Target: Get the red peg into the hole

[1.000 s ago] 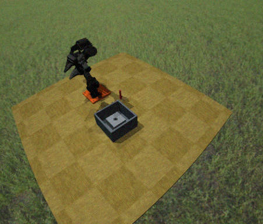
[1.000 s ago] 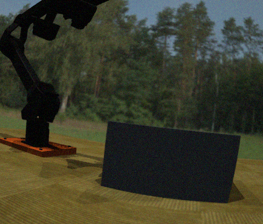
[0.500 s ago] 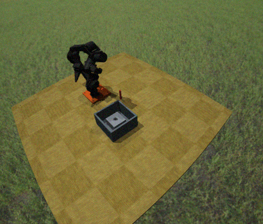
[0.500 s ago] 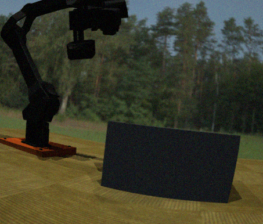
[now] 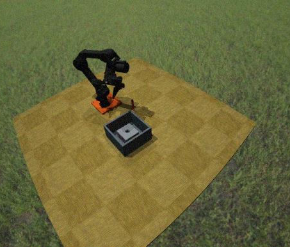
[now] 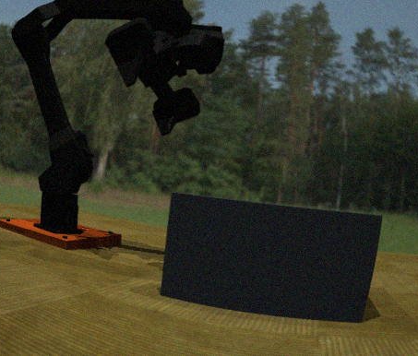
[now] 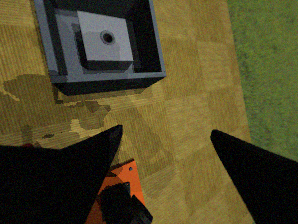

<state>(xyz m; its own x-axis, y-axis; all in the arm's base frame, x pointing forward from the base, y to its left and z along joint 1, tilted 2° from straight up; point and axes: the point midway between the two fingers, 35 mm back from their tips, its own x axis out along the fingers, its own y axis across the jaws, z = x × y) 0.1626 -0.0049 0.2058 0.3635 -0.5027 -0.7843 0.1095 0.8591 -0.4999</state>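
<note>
Now: gripper tip 3 cm past the red peg, 18 cm to the right of it and 15 cm above it. The rest, counted from my gripper tip: dark grey box 17 cm ahead, 3 cm to the left, 17 cm below; then grey plate 17 cm ahead, 3 cm to the left, 15 cm below.
</note>
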